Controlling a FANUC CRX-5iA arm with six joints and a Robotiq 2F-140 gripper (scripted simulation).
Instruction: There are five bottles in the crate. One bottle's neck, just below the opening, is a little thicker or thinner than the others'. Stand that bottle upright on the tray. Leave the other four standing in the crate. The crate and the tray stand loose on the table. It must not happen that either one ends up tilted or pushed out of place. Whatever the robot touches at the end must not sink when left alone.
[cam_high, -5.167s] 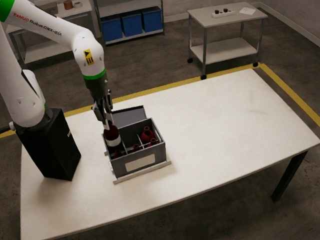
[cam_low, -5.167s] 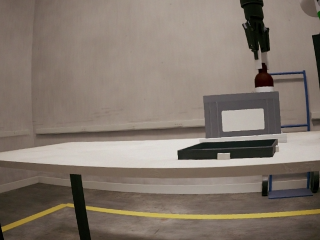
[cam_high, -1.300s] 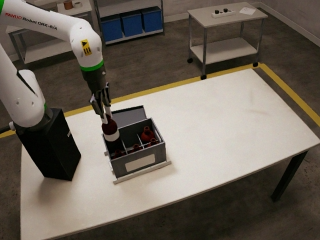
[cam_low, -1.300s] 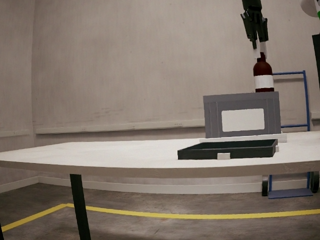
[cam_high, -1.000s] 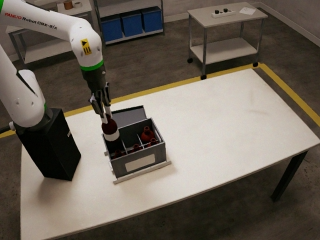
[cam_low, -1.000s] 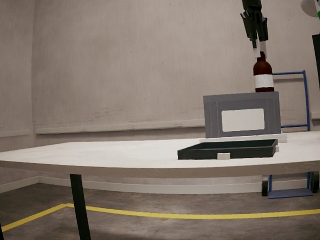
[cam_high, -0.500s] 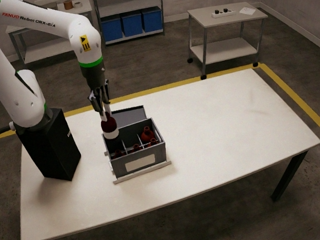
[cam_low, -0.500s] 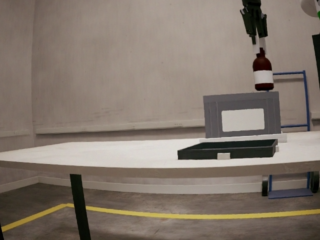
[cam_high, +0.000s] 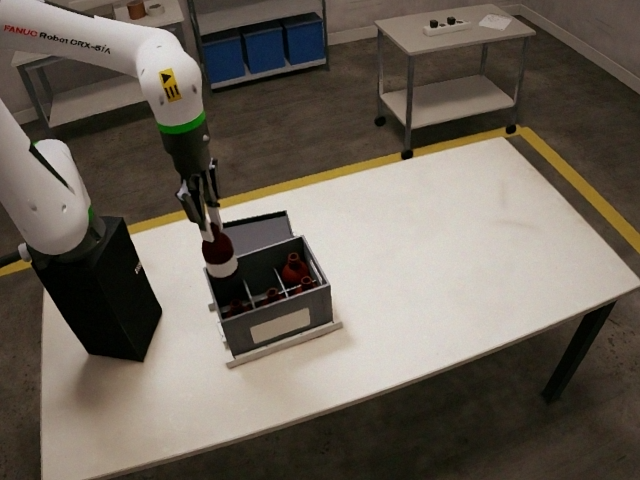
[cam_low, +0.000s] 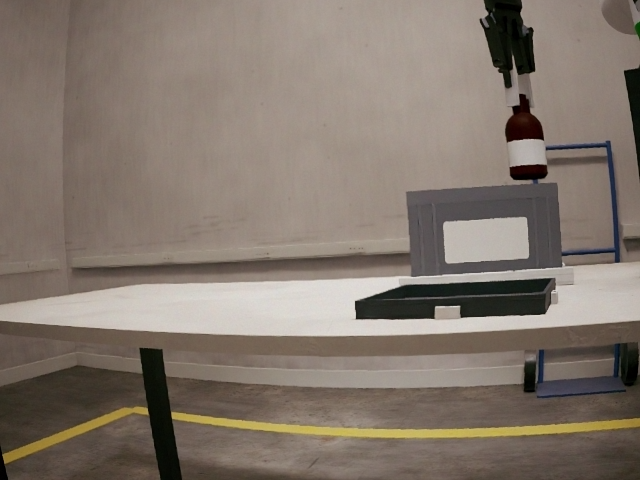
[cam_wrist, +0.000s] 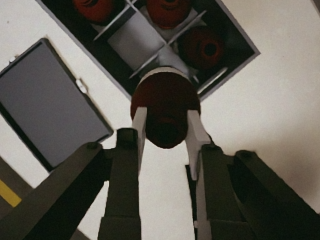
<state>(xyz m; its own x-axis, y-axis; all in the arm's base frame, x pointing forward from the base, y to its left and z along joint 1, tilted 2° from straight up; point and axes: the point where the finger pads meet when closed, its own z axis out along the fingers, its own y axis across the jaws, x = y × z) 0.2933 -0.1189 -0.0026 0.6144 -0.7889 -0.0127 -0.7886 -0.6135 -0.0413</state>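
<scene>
The bottle is 90 mm below my hand. The rest, counted from my hand: crate (80 mm ahead, 50 mm to the right, 270 mm below); dark tray (140 mm ahead, 230 mm to the left, 340 mm below).
</scene>
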